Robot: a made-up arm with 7 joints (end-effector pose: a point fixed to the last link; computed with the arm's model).
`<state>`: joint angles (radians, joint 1 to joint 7).
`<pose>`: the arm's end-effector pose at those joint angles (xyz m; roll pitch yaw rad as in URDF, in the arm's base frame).
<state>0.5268 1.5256 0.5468 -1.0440 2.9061 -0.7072 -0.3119</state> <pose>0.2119 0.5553 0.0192 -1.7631 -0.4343 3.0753</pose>
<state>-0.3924 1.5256 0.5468 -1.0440 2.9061 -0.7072 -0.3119</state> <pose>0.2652 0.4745 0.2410 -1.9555 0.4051 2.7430</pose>
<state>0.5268 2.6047 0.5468 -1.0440 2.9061 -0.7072 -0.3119</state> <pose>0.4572 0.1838 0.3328 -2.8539 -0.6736 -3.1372</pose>
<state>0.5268 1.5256 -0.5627 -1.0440 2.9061 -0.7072 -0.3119</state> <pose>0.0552 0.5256 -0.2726 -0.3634 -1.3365 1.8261</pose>
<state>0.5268 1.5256 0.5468 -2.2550 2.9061 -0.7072 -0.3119</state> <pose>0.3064 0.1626 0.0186 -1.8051 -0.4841 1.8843</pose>
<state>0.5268 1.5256 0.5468 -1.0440 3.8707 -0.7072 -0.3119</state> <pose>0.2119 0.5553 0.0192 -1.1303 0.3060 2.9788</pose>
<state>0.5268 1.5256 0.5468 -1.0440 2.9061 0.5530 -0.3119</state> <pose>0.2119 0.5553 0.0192 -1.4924 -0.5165 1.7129</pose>
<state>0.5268 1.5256 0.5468 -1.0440 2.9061 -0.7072 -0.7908</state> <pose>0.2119 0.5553 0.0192 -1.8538 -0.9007 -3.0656</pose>
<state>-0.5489 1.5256 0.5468 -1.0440 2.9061 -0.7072 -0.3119</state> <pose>0.2519 0.4607 0.2791 -2.0260 0.5382 2.6572</pose>
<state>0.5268 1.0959 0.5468 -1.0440 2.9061 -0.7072 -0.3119</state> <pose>0.1031 0.5576 -0.1790 -1.3656 -0.3445 3.1280</pose>
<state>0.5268 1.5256 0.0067 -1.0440 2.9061 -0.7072 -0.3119</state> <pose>0.1764 0.5489 -0.1453 -1.5352 -0.9471 2.9268</pose>
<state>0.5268 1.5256 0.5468 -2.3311 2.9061 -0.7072 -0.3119</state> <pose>0.2957 0.1379 0.0176 -1.8051 -0.4883 1.8083</pose>
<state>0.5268 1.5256 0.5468 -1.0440 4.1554 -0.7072 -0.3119</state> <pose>0.2119 0.5553 0.0192 -0.9258 0.5204 3.0476</pose>
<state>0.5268 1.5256 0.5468 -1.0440 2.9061 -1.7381 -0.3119</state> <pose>0.2119 0.5553 0.0192 -1.7755 -0.2222 -2.1932</pose>
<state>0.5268 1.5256 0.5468 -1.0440 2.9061 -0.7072 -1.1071</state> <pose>0.2119 0.5553 0.0192 -2.0635 -1.1954 -2.8264</pose>
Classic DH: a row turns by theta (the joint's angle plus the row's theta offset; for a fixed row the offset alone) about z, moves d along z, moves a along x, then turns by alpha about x. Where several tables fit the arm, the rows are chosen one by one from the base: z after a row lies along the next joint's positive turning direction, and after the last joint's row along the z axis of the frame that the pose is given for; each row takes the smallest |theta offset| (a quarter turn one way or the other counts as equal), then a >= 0, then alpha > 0; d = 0 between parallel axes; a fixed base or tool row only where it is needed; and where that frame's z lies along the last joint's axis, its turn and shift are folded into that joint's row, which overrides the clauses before.
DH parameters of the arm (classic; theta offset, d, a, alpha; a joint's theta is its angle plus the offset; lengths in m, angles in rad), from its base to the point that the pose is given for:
base (fixed): 0 0 0 -1.2217
joint 1: 1.5708 0 0 1.5708
joint 2: 1.2217 0 0 -1.5708
joint 3: -1.5708 -0.29 0.0326 -1.5708
joint 4: 0 0 -0.0427 1.5708
joint 5: 0 -0.3522 0 -1.5708
joint 6: 0 0 0 1.5708
joint 7: 0 0 0 0

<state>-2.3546 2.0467 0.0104 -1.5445 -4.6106 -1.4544 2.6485</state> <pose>-0.3042 0.2367 0.3398 0.1295 -0.9228 2.7345</pose>
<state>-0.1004 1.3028 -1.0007 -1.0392 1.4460 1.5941 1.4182</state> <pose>0.2199 0.4105 -0.3708 0.9788 -0.1074 1.6449</pose>
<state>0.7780 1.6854 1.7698 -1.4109 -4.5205 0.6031 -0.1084</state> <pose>0.1340 0.3523 0.3849 3.0447 -1.1268 -2.9257</pose>
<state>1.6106 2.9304 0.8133 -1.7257 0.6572 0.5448 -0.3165</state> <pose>0.3740 0.0110 -0.2952 0.3148 0.3354 -2.1727</pose>
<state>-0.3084 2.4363 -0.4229 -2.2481 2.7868 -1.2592 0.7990</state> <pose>0.3108 0.1381 0.0791 -2.2279 -0.1628 2.0273</pose>
